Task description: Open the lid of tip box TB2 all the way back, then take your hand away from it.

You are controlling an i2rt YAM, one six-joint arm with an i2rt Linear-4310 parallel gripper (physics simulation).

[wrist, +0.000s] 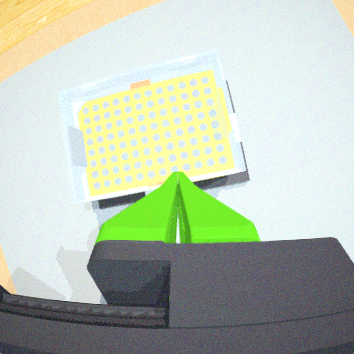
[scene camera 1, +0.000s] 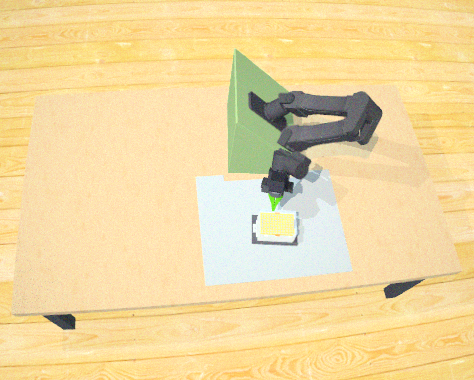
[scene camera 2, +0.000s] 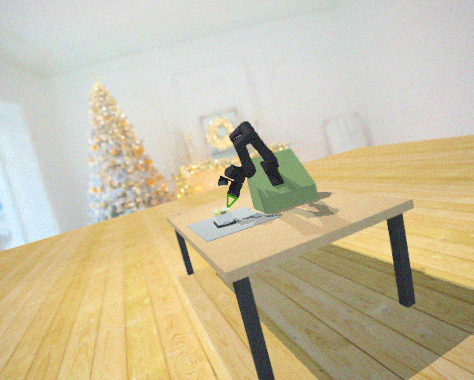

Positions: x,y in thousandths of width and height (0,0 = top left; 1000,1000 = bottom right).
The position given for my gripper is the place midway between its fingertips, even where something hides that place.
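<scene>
Wrist view: my gripper (wrist: 501,507) gripping a clear lid (wrist: 357,374). Scene camera 1: clear lid (scene camera 1: 590,586), still resting on a tip box (scene camera 1: 541,625).
</scene>
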